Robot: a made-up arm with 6 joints.
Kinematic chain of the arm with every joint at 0, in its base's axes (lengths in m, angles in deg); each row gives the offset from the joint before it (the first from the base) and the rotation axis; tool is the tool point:
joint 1: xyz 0 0 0.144 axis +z
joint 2: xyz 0 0 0 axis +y
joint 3: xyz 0 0 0.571 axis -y
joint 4: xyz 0 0 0 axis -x
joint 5: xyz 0.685 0 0 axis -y
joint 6: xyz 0 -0.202 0 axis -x
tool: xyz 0 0 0
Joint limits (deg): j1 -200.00..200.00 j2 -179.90..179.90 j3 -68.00..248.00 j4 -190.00..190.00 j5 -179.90..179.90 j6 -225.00..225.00
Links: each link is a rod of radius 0.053 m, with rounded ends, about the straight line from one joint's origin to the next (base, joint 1, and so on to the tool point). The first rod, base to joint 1, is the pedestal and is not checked.
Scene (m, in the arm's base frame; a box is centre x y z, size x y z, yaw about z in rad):
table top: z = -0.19
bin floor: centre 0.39 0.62 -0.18 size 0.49 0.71 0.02 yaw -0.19
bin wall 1: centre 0.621 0.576 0 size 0.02 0.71 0.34 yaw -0.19
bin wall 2: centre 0.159 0.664 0 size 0.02 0.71 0.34 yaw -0.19
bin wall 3: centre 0.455 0.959 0 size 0.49 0.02 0.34 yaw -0.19
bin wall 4: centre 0.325 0.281 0 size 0.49 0.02 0.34 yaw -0.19
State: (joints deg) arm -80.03 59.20 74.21 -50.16 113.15 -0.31
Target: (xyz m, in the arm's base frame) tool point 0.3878 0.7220 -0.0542
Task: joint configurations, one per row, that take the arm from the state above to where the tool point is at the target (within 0.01 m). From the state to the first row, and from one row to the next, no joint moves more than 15 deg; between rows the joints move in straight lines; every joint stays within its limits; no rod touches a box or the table.
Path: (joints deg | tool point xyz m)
1: -65.76 55.25 67.54 -53.78 113.15 -0.31 | 0.3728 -1.1187 0.4560
2: -51.49 51.30 60.87 -57.40 113.15 -0.31 | 0.6305 -0.9672 0.4471
3: -37.22 47.35 54.20 -61.02 113.15 -0.31 | 0.8336 -0.7561 0.4371
4: -22.96 43.40 47.53 -64.64 113.15 -0.31 | 0.9687 -0.5044 0.4261
5: -8.69 39.45 40.86 -68.26 113.15 -0.31 | 1.0288 -0.2329 0.4142
6: 5.58 35.50 34.19 -71.89 113.15 -0.31 | 1.0133 0.0359 0.4013
7: 19.85 31.55 27.52 -75.51 113.15 -0.31 | 0.9280 0.2813 0.3874
8: 34.12 27.59 20.85 -79.13 113.15 -0.31 | 0.7842 0.4853 0.3727
9: 48.39 23.64 14.18 -82.75 113.15 -0.31 | 0.5979 0.6348 0.3568
10: 62.65 19.69 7.51 -86.37 113.15 -0.31 | 0.3878 0.7220 0.3400
11: 62.65 33.24 7.54 -86.39 113.15 -0.31 | 0.3985 0.7427 0.1429
12: 62.64 46.78 7.57 -86.41 113.15 -0.31 | 0.3878 0.7219 -0.0542

